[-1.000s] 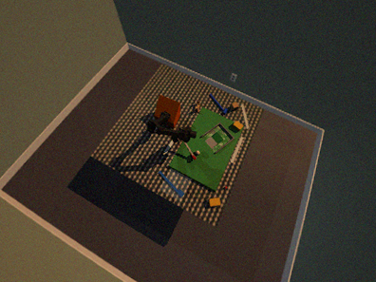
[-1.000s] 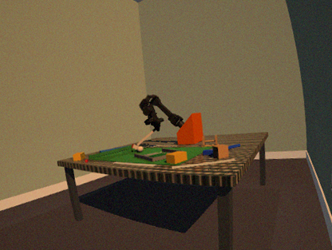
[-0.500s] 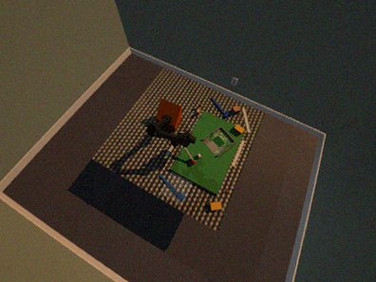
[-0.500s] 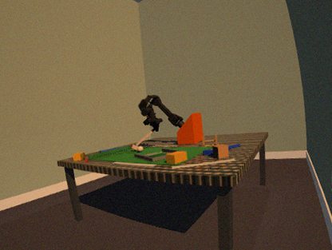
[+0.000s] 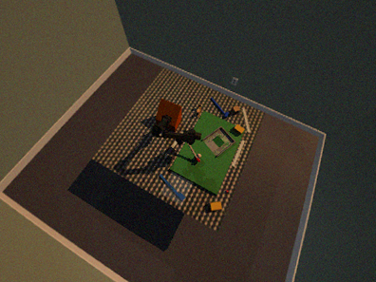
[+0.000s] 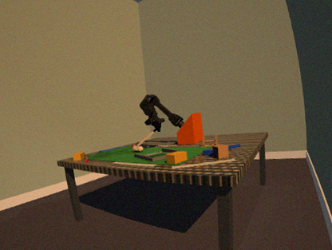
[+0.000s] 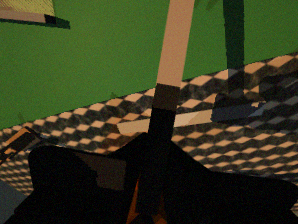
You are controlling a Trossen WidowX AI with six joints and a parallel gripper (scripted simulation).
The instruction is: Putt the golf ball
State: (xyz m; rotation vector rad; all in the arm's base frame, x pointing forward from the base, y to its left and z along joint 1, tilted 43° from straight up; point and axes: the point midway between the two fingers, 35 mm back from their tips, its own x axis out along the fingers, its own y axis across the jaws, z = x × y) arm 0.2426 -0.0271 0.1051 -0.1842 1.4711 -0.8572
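Right now the red putter is 10 cm ahead of my gripper tip, 4 cm to the right of it and 3 cm below it. Round my gripper tip: brown cube 61 cm to the left, 28 cm ahead, 10 cm below; green mat 24 cm ahead, 13 cm below, 8 cm to the left; golf ball 20 cm ahead, 10 cm below, 3 cm to the right.
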